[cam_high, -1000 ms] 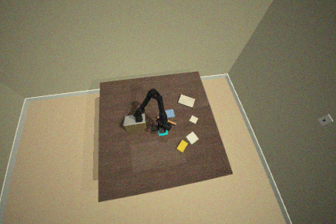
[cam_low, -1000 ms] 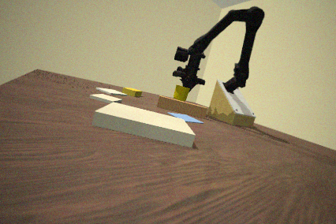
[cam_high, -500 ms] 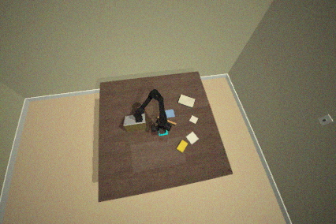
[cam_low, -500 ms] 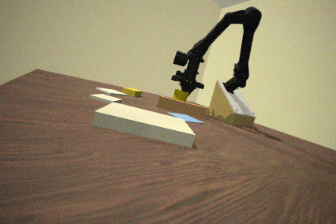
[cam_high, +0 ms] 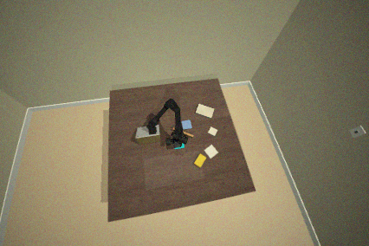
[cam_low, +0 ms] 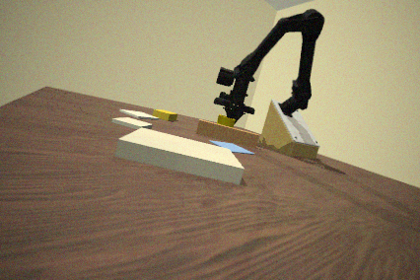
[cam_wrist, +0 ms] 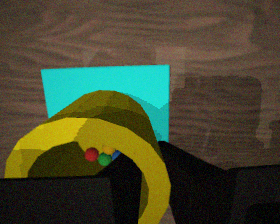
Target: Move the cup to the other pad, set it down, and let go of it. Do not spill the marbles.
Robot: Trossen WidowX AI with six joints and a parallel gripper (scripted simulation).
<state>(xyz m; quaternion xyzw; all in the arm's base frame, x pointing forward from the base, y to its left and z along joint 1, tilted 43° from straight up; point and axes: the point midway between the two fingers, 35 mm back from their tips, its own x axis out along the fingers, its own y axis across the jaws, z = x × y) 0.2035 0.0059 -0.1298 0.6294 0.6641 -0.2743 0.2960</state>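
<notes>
Now: gripper tip 20 mm short of the yellow cup. The rest, counted from my gripper tip: cyan pad 30 mm ahead, 50 mm below; blue pad 140 mm ahead, 200 mm to the left, 50 mm below; long tan wooden bar 80 mm ahead, 100 mm to the left, 30 mm below.
</notes>
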